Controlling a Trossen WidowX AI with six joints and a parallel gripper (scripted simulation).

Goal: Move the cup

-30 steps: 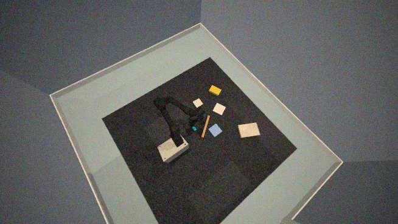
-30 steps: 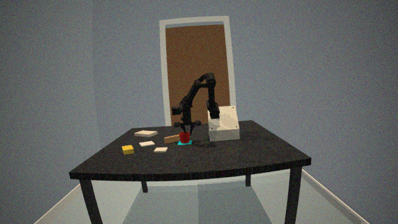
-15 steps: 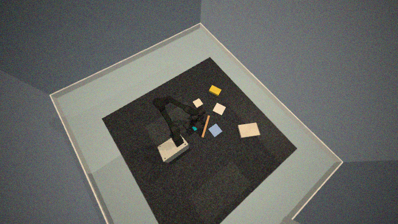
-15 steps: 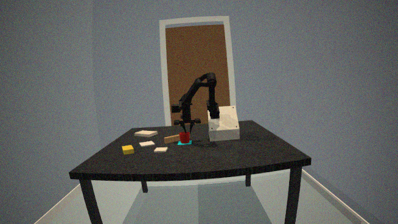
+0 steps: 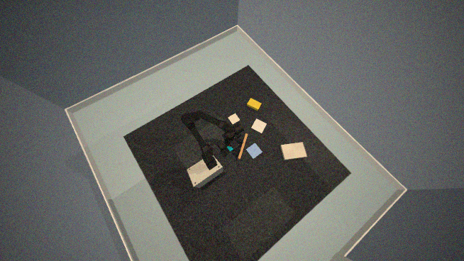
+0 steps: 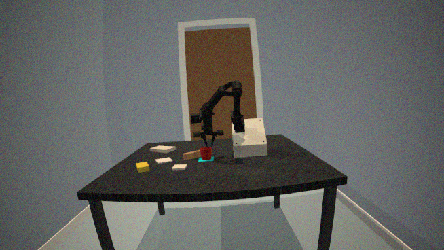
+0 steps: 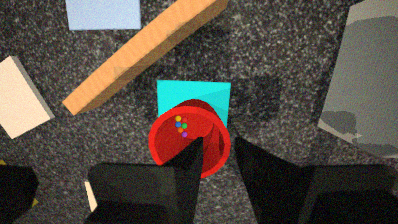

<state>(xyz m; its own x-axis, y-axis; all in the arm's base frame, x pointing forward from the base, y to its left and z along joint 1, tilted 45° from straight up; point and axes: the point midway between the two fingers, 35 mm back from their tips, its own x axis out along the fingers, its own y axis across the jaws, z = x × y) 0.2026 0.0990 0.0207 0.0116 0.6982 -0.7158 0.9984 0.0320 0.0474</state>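
My gripper tip is 4 cm above the red cup, 3 cm short of it and 1 cm to the right of it. Round my gripper tip: orange bar 9 cm ahead, 7 cm to the right, 7 cm below; then cyan pad 9 cm below, 3 cm ahead, 1 cm to the left; then light blue pad 15 cm to the right, 14 cm ahead, 9 cm below.
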